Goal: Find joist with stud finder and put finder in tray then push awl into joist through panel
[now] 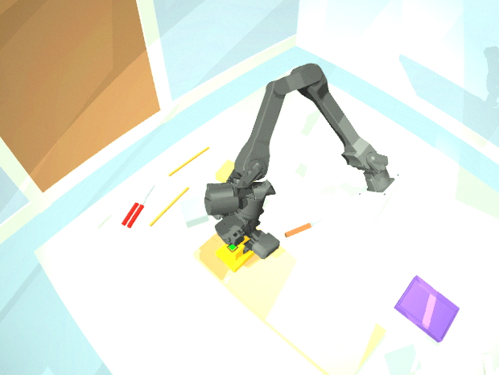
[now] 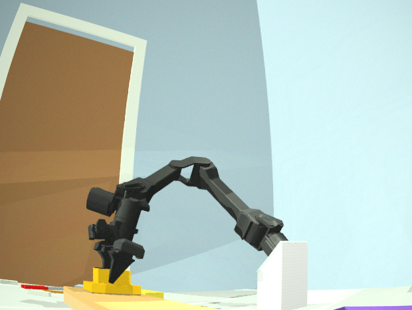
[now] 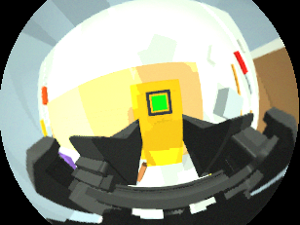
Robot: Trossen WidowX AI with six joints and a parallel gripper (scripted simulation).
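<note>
Right now the purple tray is 480 mm to the left of my gripper tip, 270 mm behind it and 50 mm below it. Also, from my gripper tip: awl: 210 mm behind, 60 mm to the left, 60 mm below; yellow block: 210 mm to the right, 170 mm behind, 50 mm below; yellow stud finder: 20 mm above.
</note>
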